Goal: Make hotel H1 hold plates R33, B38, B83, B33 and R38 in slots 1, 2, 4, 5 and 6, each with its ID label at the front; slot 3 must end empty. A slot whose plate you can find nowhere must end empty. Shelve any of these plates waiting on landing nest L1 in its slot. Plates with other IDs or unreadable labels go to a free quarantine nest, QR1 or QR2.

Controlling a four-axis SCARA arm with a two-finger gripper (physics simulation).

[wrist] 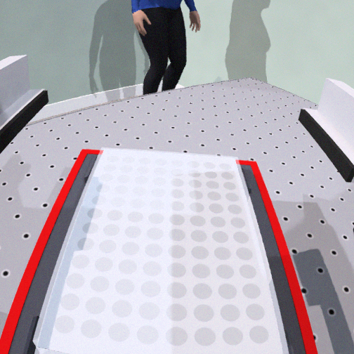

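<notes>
A white plate point(172, 240) with rows of round wells lies flat in a nest with red edges point(295, 280) and dark grey inner rails. Its front edge is cut off at the bottom of the wrist view, so no ID label shows. Which nest this is cannot be read. My gripper point(176, 79) is open and empty; its two black-padded fingers stand wide apart at the left and right edges of the view, above and clear of the plate. Hotel H1 and landing nest L1 do not show in the wrist view.
The nest stands on a grey table top point(200, 115) with a grid of small holes. The table's far edge runs across the upper part of the view. A person point(165, 45) in a blue top and black trousers stands beyond it, before a pale green wall point(310, 40). Shadows fall at the right.
</notes>
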